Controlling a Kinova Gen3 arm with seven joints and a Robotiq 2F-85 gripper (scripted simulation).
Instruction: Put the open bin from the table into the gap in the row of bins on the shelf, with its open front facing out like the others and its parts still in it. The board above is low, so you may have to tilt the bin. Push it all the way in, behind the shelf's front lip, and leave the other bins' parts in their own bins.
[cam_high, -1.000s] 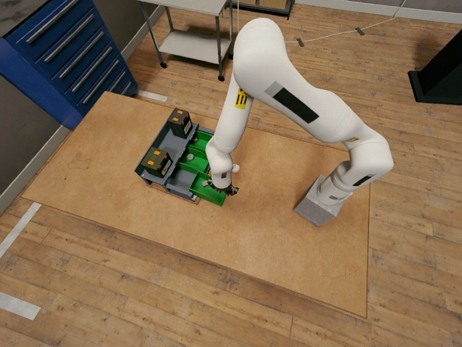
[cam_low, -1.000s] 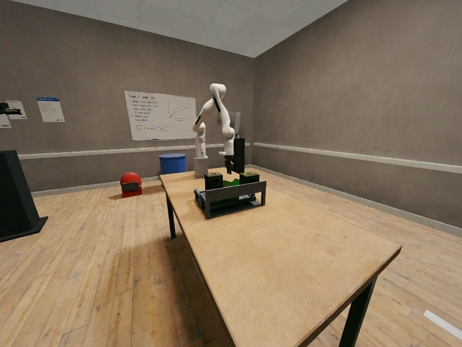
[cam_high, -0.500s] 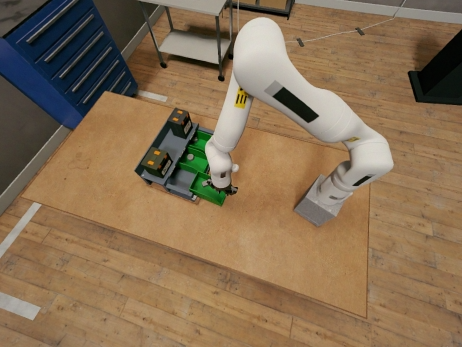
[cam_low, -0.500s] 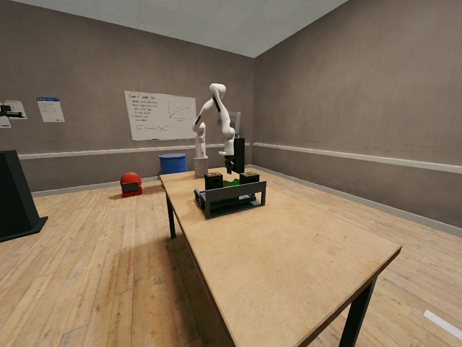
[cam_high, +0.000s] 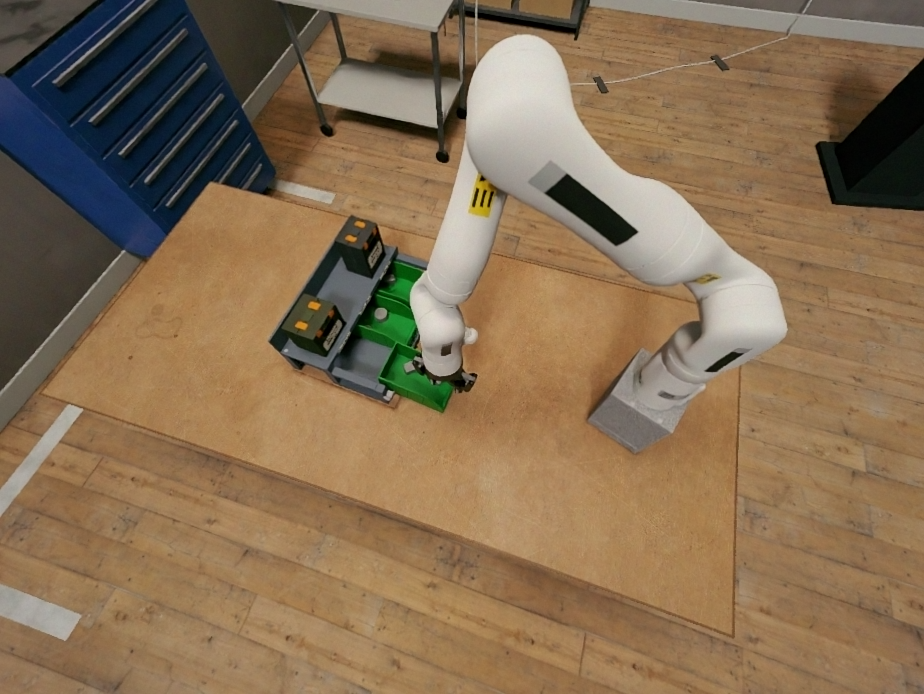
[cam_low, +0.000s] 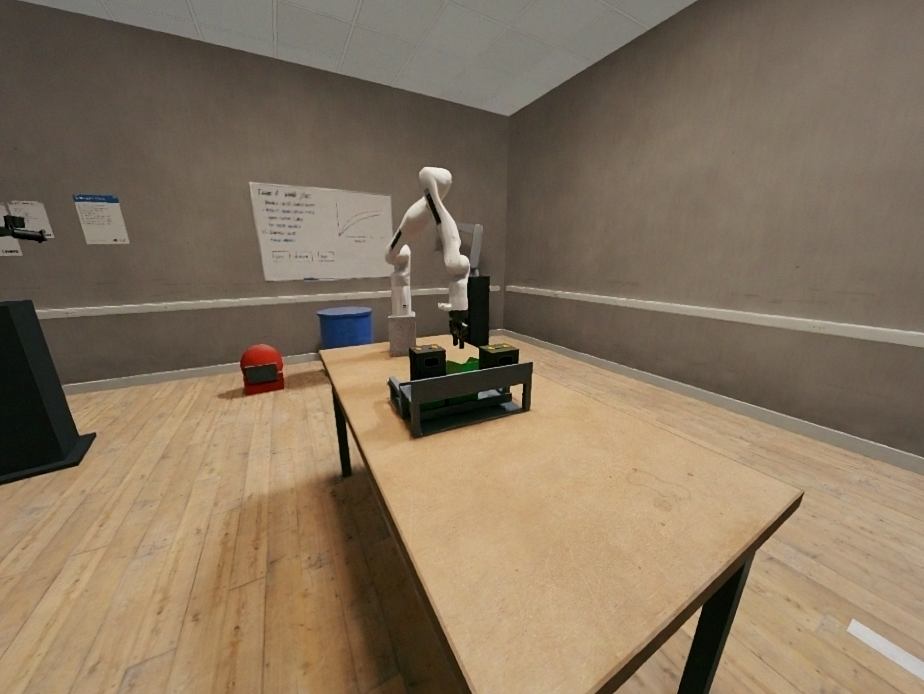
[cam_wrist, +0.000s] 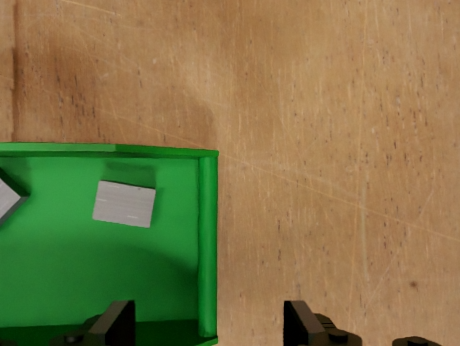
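Right now my hand is 11 cm short of the grey part, 10 cm above it and 6 cm to the left of it. From my hand the other things lie so: grey shelf: 23 cm ahead, 18 cm to the right, 6 cm below.
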